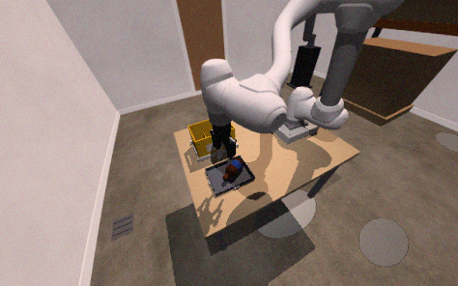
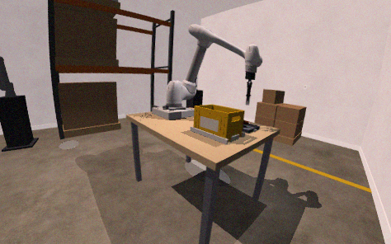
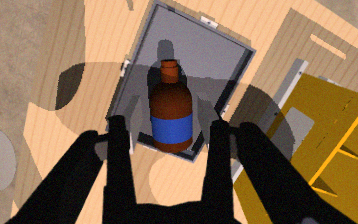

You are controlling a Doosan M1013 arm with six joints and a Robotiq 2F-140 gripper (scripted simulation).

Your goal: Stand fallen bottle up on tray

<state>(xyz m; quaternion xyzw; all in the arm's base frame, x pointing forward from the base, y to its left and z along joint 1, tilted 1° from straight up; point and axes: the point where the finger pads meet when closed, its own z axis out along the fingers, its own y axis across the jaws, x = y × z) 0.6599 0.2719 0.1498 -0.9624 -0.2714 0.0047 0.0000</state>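
Right now my hand is 180 mm above the brown bottle, 40 mm past it and 30 mm to the left of it. The rest, counted from my hand: yellow crate (320 mm to the right, 130 mm below); then dark grey tray (210 mm below, 30 mm to the right, 20 mm behind).
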